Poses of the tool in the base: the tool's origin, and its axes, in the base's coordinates. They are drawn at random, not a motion.
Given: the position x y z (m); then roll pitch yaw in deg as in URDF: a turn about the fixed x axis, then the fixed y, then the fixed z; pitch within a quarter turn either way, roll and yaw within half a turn.
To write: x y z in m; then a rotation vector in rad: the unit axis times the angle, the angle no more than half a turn. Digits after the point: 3 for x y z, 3 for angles.
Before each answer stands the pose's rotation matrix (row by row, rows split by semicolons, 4 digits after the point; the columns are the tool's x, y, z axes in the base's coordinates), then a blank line. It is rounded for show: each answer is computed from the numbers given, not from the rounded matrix.
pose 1, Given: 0.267 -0.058 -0.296 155.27 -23.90 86.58
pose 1, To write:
0.0545 0.8966 0.4395; 0.9126 -0.2234 0.3424; 0.4051 0.3825 -0.8304

0.267 -0.058 -0.296 2.261 1.940 0.906
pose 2, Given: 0.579 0.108 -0.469 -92.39 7.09 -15.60
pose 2, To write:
0.9558 -0.1300 0.2637; -0.2669 -0.0070 0.9637; -0.1234 -0.9915 -0.0414

0.579 0.108 -0.469 -1.583 0.313 -0.111
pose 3, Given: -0.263 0.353 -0.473 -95.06 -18.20 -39.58
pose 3, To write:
0.7322 0.1836 0.6559; -0.6053 -0.2662 0.7502; 0.3123 -0.9463 -0.0838

-0.263 0.353 -0.473 -1.681 0.340 -0.782
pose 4, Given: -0.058 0.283 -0.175 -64.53 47.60 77.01
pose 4, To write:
0.1516 -0.5689 -0.8083; 0.6570 -0.5530 0.5124; -0.7385 -0.6088 0.2900

-0.058 0.283 -0.175 -1.456 -0.091 1.593
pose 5, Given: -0.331 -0.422 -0.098 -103.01 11.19 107.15
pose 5, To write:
-0.2893 0.2709 -0.9181; 0.9374 -0.1143 -0.3291; -0.1941 -0.9558 -0.2208

-0.331 -0.422 -0.098 -1.353 -1.563 1.439
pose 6, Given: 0.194 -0.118 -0.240 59.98 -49.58 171.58
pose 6, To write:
-0.6414 0.5788 0.5036; 0.0949 -0.5914 0.8007; 0.7613 0.5614 0.3244

0.194 -0.118 -0.240 -1.135 -1.223 -2.295
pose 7, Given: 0.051 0.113 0.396 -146.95 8.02 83.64
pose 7, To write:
0.1097 0.8246 -0.5550; 0.9841 -0.1685 -0.0558; -0.1395 -0.5400 -0.8300

0.051 0.113 0.396 -2.066 -1.773 0.681
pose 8, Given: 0.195 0.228 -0.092 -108.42 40.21 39.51
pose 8, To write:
0.5892 -0.2715 -0.7610; 0.4859 -0.6335 0.6022; -0.6456 -0.7246 -0.2413

0.195 0.228 -0.092 -1.965 -0.171 1.122
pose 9, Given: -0.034 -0.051 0.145 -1.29 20.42 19.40
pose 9, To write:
0.8840 -0.3395 0.3215; 0.3113 0.9404 0.1371; -0.3489 -0.0211 0.9369

-0.034 -0.051 0.145 -0.082 0.349 0.339
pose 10, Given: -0.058 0.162 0.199 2.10 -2.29 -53.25
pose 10, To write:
0.5978 0.7998 -0.0533; -0.8006 0.5991 0.0101; 0.0400 0.0366 0.9985

-0.058 0.162 0.199 0.015 -0.054 -0.928
